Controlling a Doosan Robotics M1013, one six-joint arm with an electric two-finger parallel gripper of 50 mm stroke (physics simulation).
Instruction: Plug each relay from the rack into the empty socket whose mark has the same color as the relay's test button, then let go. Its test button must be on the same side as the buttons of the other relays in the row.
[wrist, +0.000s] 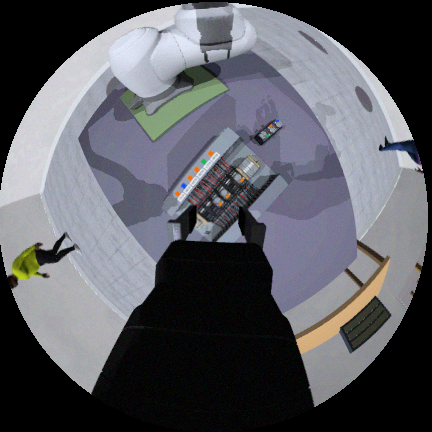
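Pixels of known places: gripper, between the fingertips: (217, 214); arm's base, origin of its link: (160, 87).
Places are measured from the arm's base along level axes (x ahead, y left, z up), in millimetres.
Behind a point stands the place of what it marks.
A dark relay rack (258, 139) @(x 371, y 149, z 5 mm) lies beyond the upper right end of the panel, holding relays whose buttons look blue (277, 121) @(x 350, y 230, z 30 mm), orange (271, 126) @(x 356, y 201, z 30 mm) and green (268, 135) @(x 376, y 174, z 32 mm). The grey panel (173, 205) @(x 404, y -170, z 46 mm) carries a diagonal row of sockets and relays; orange buttons show on relays at the lower left (220, 204) @(x 474, y -54, z 53 mm), beside it (227, 196) @(x 465, y -26, z 53 mm) and farther up (242, 180) @(x 449, y 31, z 51 mm). Colored marks line its upper left duct: several orange (210, 153) @(x 343, y -2, z 46 mm), one blue (184, 185) @(x 376, y -109, z 46 mm), one green (203, 161) @(x 351, y -29, z 46 mm). My gripper (217, 214) @(x 445, y -39, z 264 mm) is open and empty, high above the panel's lower end. The fingers hide parts of the panel.
The white robot arm (140, 60) @(x 78, y 2, z 216 mm) stands on a green base plate (160, 131) @(x 172, y -89, z 2 mm) at the upper left. Red wires and a slotted wire duct (265, 200) @(x 532, y 61, z 46 mm) flank the row. A wooden bench (350, 312) is at the lower right. People stand beyond the low walls left and right.
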